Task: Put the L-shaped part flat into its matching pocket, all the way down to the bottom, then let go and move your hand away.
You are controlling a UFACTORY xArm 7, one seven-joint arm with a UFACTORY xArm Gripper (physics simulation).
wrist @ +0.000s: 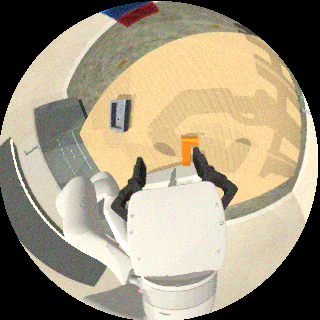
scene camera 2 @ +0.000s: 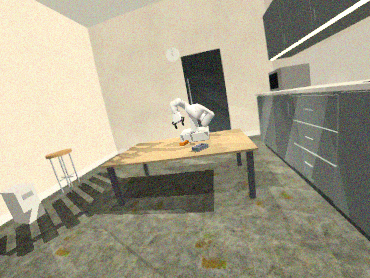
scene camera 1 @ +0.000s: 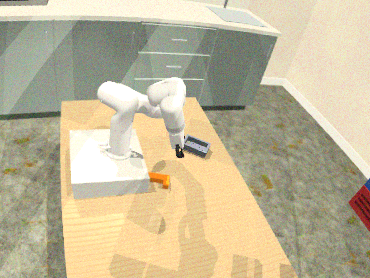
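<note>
The orange L-shaped part lies on the table beside the white base of the arm. The grey block with the pocket stands apart from it on the table; in the wrist view it is at the upper left. The pocket's inside is too small to make out clearly. My gripper is open and empty, high above the table. In the wrist view the L-shaped part shows close to the right fingertip, which overlaps its edge in the picture; the part is far below.
The white base block of the arm stands on the wooden table, right next to the orange part. Grey kitchen cabinets stand beyond the table. A stool stands on the floor.
</note>
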